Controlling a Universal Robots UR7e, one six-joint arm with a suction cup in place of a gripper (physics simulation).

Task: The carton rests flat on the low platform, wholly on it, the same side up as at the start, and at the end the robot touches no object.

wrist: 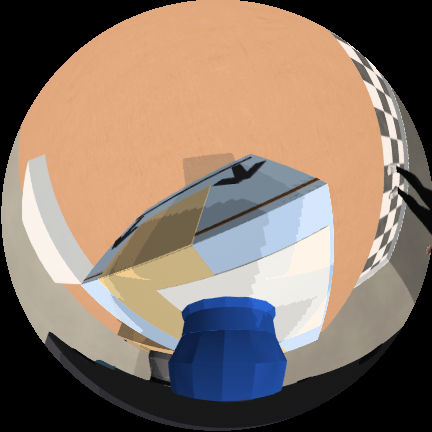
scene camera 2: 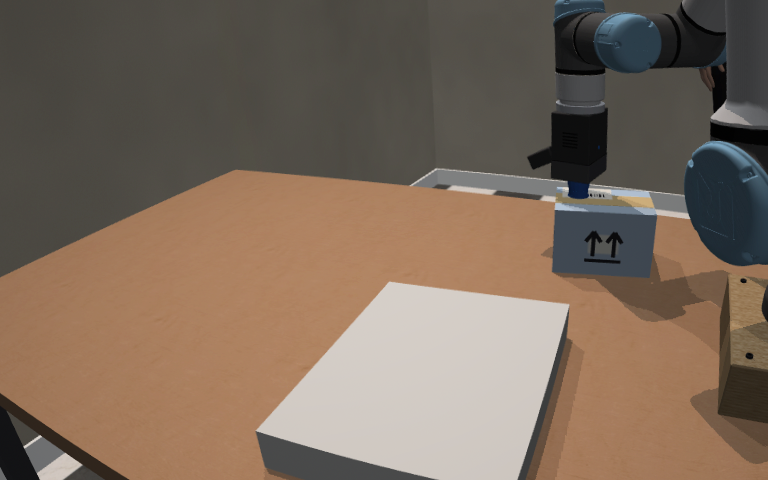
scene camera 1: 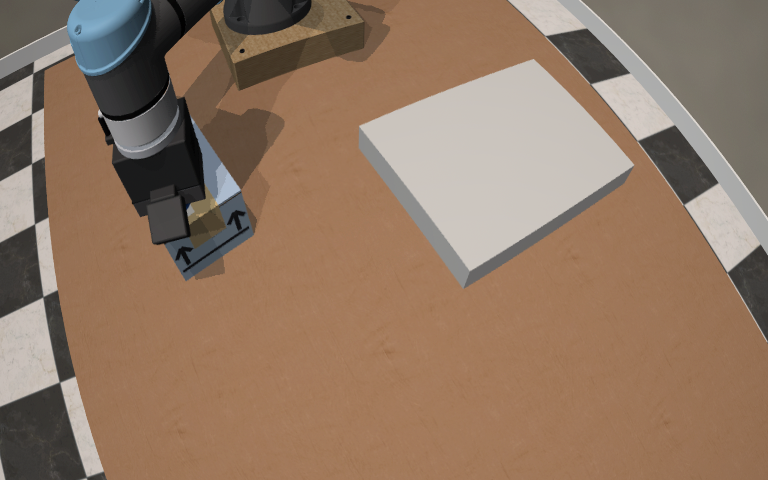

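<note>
A light-blue carton with tan tape, a white top label and two black arrows on its side stands upright on the table. The arrows point up toward its taped top. My gripper, a blue suction cup, is pressed onto the carton's top at the label, off to one side of the top's middle. The cup is mostly hidden behind the black tool body in scene camera 1. The low white platform lies flat, apart from the carton, and bears no object.
The brown table carries the carton and the platform. The arm's wooden base block stands near both. In scene camera 1, a checkered floor shows beyond the table's edges.
</note>
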